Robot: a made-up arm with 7 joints.
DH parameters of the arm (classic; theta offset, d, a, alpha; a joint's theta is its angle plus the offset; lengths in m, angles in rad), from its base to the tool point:
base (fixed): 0.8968 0 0.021 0
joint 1: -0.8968 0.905 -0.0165 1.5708
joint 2: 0 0.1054 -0.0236 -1.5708
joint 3: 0 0.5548 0.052 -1.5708
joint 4: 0 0.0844 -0.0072 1.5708
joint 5: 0 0.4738 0.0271 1.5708
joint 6: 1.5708 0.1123 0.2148 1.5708
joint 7: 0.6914 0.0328 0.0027 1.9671
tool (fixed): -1.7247 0.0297 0 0
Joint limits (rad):
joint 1: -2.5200..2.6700
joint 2: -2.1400..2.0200
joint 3: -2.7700..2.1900
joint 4: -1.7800..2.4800
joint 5: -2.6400..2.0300
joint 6: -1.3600..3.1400
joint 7: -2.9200..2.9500
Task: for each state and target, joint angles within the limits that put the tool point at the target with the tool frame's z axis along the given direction. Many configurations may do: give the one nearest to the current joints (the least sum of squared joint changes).
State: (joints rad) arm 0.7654 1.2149 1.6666 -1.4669 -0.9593 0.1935 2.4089
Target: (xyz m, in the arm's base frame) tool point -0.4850 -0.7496 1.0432 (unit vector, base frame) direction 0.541 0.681 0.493
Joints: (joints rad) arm 0.1448 1.6812 1.9157 -1.3982 -0.5511 0.3879 2.9166
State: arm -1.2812 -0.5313 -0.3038 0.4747 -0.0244 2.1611 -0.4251
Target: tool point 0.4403 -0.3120 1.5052 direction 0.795 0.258 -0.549
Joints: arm -0.5469 -0.8973 -0.3400 -0.2583 -0.1358 2.7440 -0.8081
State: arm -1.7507 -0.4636 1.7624 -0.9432 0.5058 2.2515 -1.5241
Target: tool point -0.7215 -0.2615 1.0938 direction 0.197 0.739 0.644
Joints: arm -2.2721 -0.9968 2.0333 -1.0800 0.7622 1.9099 -1.2096
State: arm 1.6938 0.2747 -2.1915 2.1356 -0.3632 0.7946 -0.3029
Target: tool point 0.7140 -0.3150 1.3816 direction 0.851 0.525 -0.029
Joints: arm 1.6445 -0.2450 -2.2909 2.0093 -0.4903 0.5582 0.0044
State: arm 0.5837 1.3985 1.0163 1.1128 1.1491 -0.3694 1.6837
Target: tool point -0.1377 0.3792 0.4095 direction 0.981 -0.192 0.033
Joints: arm -0.1831 1.5495 1.9552 2.0142 1.7198 -0.6423 2.2176
